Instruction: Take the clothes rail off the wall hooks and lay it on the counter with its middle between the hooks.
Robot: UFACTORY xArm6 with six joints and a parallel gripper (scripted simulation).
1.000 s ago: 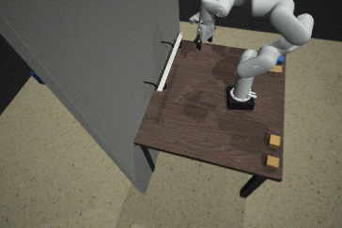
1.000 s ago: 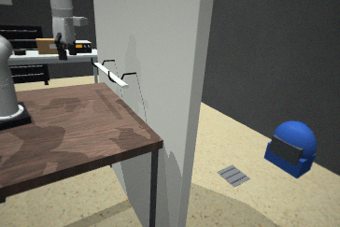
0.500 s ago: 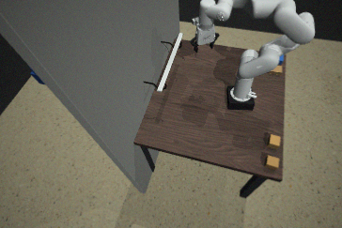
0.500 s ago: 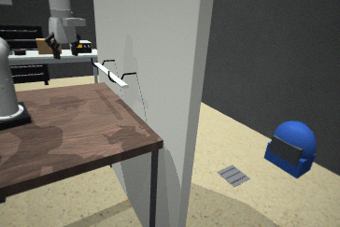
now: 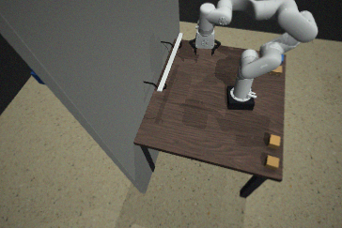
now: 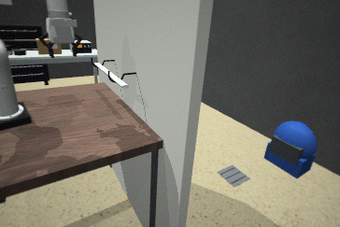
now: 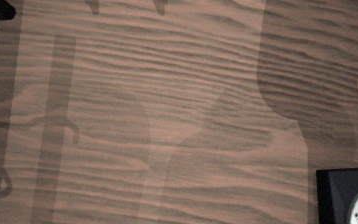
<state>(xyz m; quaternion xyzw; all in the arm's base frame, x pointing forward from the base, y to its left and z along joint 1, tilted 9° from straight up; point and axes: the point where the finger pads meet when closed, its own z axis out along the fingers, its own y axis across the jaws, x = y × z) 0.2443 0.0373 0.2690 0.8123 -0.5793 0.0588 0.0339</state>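
My hand is 190 mm short of the white clothes rail, 40 mm to the right of it and 100 mm above it. The rest, counted from my hand: blue object (380 mm behind, 400 mm to the right, 280 mm below); then grey wall (310 mm ahead, 110 mm to the left, 120 mm above).
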